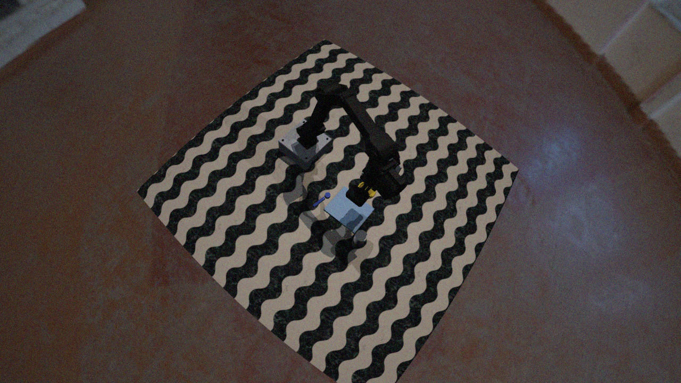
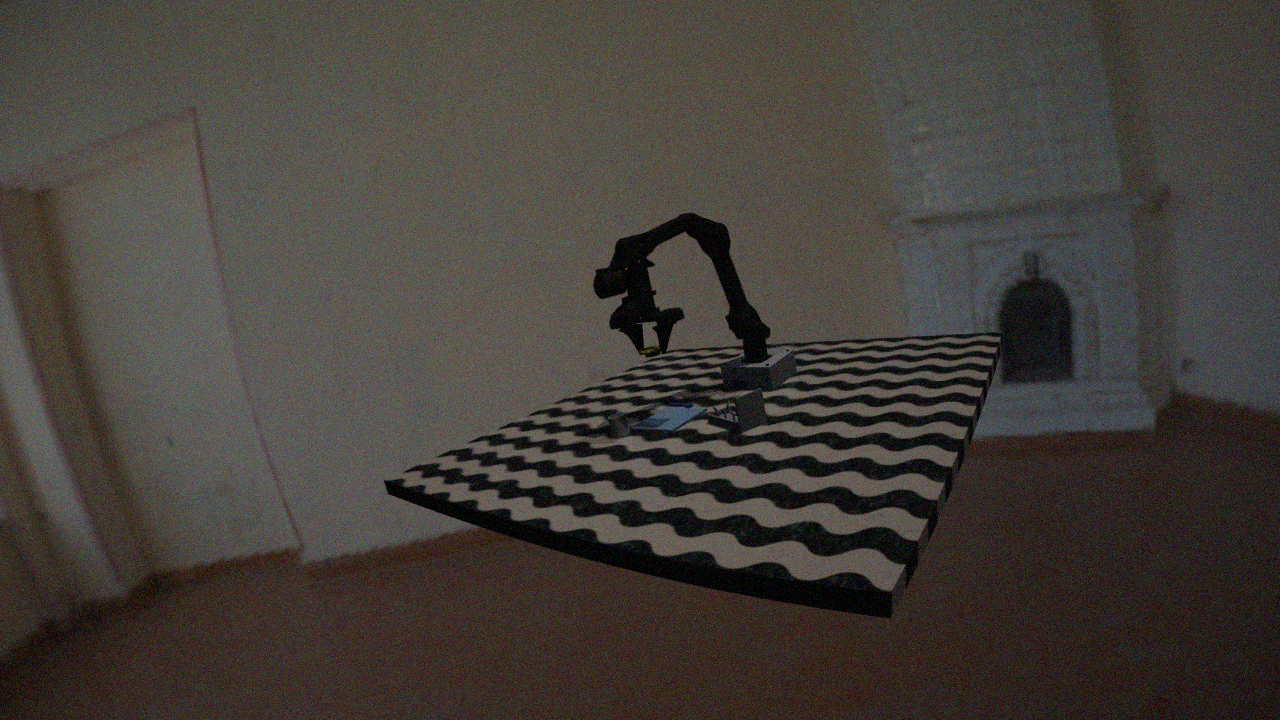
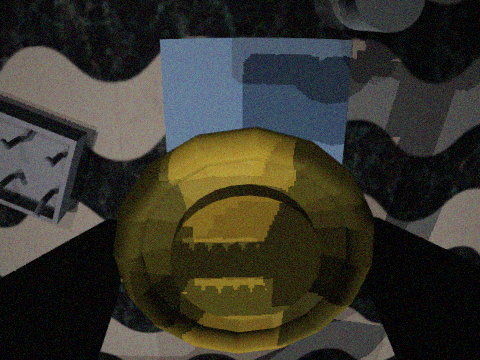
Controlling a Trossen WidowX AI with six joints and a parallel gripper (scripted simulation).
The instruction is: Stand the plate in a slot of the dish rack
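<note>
Now: the grey dish rack 5 cm behind my gripper tip, 18 cm to the left of it and 15 cm below it. Round my gripper tip: yellow plate (1 cm above); then white cup (8 cm ahead, 8 cm to the right, 15 cm below); then blue mat (3 cm behind, 2 cm to the right, 18 cm below).
</note>
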